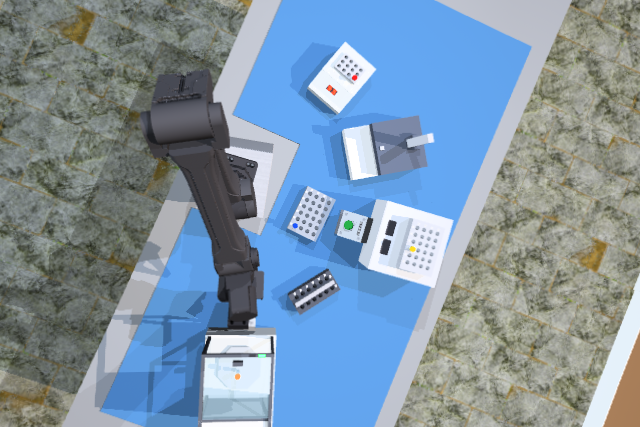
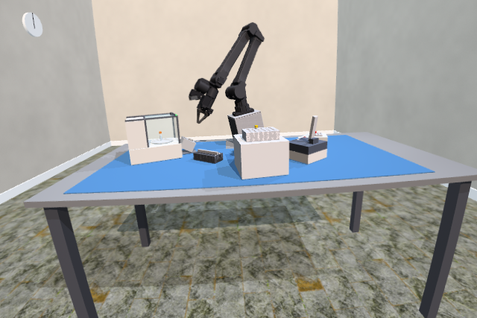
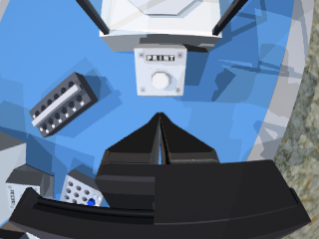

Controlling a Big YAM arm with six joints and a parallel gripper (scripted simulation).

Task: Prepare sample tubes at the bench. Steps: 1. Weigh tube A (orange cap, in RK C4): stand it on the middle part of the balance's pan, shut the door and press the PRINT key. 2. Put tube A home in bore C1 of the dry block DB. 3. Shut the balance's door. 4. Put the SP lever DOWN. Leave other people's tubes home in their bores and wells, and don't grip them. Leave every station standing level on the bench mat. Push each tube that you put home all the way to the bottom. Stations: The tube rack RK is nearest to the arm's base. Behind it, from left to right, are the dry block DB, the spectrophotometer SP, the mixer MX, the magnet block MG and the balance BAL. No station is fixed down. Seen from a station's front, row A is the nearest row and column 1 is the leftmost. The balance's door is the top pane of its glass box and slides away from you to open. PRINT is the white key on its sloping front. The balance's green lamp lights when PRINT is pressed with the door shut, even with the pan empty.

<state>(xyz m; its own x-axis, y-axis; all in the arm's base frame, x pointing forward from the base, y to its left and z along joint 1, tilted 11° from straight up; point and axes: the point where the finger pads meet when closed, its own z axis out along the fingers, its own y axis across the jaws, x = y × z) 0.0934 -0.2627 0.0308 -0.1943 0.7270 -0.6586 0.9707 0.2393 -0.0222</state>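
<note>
The balance door lies 16 cm to the right of my hand, 5 cm above it and 4 cm ahead of it. Round my hand: tube rack RK: 23 cm to the left, 14 cm below, 12 cm ahead; white key: 9 cm below, 5 cm to the right, 1 cm ahead; black magnet block: 19 cm ahead, 14 cm below, 3 cm to the left.
</note>
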